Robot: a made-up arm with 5 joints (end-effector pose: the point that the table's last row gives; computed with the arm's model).
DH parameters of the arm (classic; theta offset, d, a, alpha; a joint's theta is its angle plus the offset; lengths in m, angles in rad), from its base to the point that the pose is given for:
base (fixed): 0 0 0.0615 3.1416
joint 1: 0 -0.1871 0.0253 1.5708
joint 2: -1.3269 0 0.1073 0
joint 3: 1.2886 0 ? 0
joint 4: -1.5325 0.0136 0 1.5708
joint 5: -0.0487 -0.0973 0 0
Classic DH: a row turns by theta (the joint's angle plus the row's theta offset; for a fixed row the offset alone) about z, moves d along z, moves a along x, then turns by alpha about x.
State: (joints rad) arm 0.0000 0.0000 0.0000 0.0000 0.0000
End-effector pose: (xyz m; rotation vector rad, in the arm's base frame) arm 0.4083 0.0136 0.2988 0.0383 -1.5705 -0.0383
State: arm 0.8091 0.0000 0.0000 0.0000 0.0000
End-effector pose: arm 0.3107 -0.2416 0.2988 -0.5978 -1.4958 -0.6699
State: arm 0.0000 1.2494 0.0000 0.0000 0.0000
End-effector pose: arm 0.2943 0.0136 -0.0826 0.0078 -0.3213 -0.0483
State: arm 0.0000 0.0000 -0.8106 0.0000 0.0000
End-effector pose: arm 0.3109 0.0136 0.5106 0.0580 -2.3808 -0.0232
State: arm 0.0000 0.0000 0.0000 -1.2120 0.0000
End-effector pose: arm 0.3451 0.0136 0.3899 0.0678 -2.7821 -0.0123
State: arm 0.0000 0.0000 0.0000 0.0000 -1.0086
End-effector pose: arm 0.4083 0.0136 0.2988 0.8232 -1.4094 -0.8232
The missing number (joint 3, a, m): 0.1984
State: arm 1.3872 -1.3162 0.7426 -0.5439 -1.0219
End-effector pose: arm 0.0997 -0.1313 0.4398 -0.4607 -2.8860 -0.6350
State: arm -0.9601 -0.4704 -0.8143 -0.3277 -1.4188
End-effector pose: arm 0.0766 0.0453 0.5812 -2.9057 1.0838 -0.0162
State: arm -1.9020 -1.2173 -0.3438 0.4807 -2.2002
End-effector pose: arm 0.0562 -0.0264 0.5316 2.3251 1.2843 -0.1147
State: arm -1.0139 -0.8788 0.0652 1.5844 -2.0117
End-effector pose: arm 0.1356 0.1448 0.3550 0.8355 -0.0281 -0.9880
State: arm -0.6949 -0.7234 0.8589 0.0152 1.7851
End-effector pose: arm 0.2598 0.1830 0.2484 -0.8768 -1.5288 1.9223
